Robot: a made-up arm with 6 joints.
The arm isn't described. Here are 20 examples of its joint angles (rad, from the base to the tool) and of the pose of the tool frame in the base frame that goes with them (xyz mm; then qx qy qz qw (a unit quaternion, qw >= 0)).
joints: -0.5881 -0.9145 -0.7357 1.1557 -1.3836 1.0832
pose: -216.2 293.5 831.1 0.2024 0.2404 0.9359 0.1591
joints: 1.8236 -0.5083 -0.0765 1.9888 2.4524 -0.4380
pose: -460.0 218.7 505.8 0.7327 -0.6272 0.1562 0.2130
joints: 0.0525 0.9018 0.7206 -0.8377 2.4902 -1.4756
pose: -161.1 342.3 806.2 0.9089 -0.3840 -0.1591 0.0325
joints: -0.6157 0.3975 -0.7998 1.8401 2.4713 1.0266
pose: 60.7 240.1 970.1 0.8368 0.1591 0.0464 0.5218
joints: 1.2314 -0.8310 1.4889 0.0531 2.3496 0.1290
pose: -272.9 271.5 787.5 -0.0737 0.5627 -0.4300 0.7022
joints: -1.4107 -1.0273 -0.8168 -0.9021 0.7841 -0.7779
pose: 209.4 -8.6 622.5 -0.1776 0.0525 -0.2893 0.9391
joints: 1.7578 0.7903 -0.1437 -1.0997 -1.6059 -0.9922
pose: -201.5 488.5 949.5 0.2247 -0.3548 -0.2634 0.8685
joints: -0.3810 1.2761 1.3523 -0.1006 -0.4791 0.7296
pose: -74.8 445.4 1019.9 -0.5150 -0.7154 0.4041 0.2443
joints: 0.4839 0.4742 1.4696 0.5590 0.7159 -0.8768
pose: -158.7 262.5 964.6 0.6981 0.5152 0.0663 0.4928
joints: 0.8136 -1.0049 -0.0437 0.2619 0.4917 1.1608
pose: -31.0 -2.9 799.0 0.6647 -0.6920 0.2813 0.0133
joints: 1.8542 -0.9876 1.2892 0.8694 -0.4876 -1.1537
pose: -311.3 305.3 822.2 0.5328 -0.0218 0.1587 0.8310
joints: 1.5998 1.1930 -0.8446 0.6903 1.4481 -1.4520
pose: -226.9 173.7 642.6 0.0194 -0.7829 0.0286 0.6212
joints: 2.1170 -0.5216 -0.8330 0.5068 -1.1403 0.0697
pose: 54.8 -63.8 548.4 0.9098 -0.0668 -0.3923 0.1176
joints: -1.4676 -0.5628 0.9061 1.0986 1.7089 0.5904
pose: 202.0 185.6 742.1 0.7290 -0.3069 -0.5420 0.2840
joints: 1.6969 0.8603 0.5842 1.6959 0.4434 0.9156
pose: -215.5 103.4 499.0 0.7028 0.1568 0.1000 0.6866
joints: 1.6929 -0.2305 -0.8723 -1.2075 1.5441 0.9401
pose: -259.4 87.3 795.3 -0.4863 -0.1970 0.8349 0.1664
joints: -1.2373 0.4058 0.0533 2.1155 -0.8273 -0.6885
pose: 123.6 55.5 1029.2 0.7685 -0.5126 0.0027 0.3830
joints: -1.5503 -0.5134 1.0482 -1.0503 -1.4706 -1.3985
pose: 338.4 30.6 243.9 0.0388 0.7787 -0.6211 0.0799
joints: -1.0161 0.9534 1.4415 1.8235 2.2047 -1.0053
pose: 268.9 -15.5 714.2 -0.4791 -0.8143 0.3262 0.0306
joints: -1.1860 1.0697 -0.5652 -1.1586 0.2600 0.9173
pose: 220.3 441.5 643.6 -0.9732 -0.2107 -0.0802 0.0455
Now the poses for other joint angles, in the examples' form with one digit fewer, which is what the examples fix.
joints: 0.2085 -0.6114 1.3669 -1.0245 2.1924 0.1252
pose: 48 174 999 0.069 0.868 -0.361 0.335
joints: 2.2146 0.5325 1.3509 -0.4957 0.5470 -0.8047
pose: -415 250 610 0.574 -0.090 0.734 0.351
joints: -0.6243 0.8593 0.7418 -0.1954 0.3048 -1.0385
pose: 174 384 818 0.473 0.689 -0.276 0.475
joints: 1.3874 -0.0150 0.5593 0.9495 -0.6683 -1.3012
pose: -55 343 622 0.021 0.355 -0.373 0.857
